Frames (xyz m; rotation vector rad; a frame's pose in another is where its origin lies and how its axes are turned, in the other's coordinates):
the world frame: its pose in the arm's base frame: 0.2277 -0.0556 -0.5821 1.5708 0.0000 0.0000
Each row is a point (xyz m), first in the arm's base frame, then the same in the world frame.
Working: the arm's base frame: its pose in the world frame: -0.2277 0.5821 -0.0556 -1.5708 0.0000 0.0000

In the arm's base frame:
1: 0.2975 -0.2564 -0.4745
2: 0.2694 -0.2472 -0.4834
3: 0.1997 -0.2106 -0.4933
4: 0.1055 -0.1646 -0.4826
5: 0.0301 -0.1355 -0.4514
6: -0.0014 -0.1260 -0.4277
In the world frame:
1: 0.0698 0.1076 0.2008
2: 0.0417 0.0987 0.1916
3: -0.0280 0.0888 0.1550
4: -0.1222 0.0995 0.1090
5: -0.1976 0.1307 0.0799
6: -0.2291 0.1544 0.0704

